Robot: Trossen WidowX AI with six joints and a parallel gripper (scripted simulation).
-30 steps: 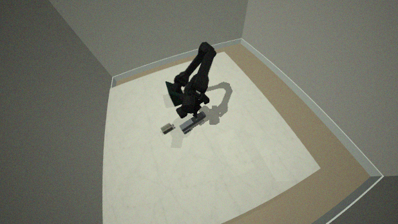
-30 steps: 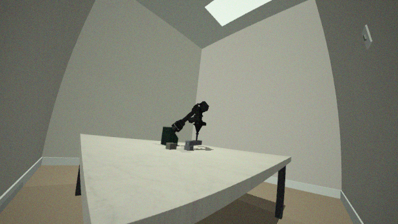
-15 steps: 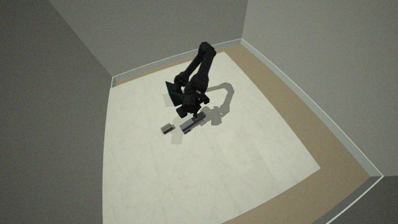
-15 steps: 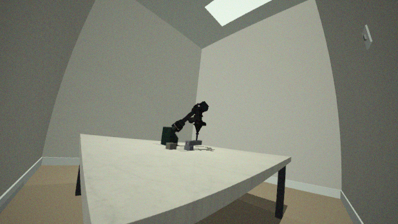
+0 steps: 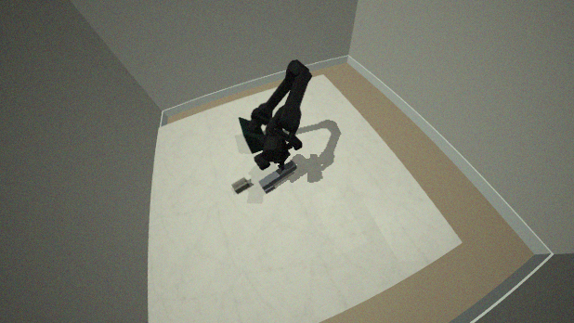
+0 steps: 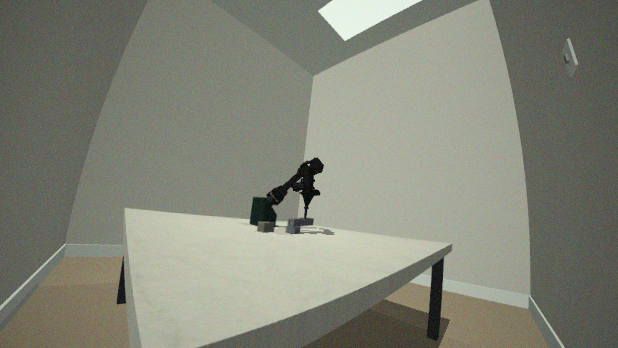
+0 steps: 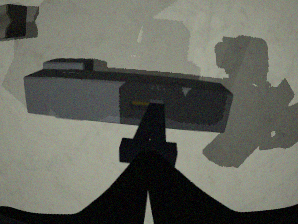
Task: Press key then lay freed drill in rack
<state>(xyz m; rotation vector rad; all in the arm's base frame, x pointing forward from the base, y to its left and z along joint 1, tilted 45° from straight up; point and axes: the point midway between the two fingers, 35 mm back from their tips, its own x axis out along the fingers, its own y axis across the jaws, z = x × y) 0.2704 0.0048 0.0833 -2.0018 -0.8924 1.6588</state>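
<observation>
The dark key is 3 cm below my gripper tip. From my gripper tip the other things lie so: grey rack (4 cm behind, 21 cm to the right, 11 cm below); then drill (1 cm ahead, 5 cm to the right, 8 cm below).
</observation>
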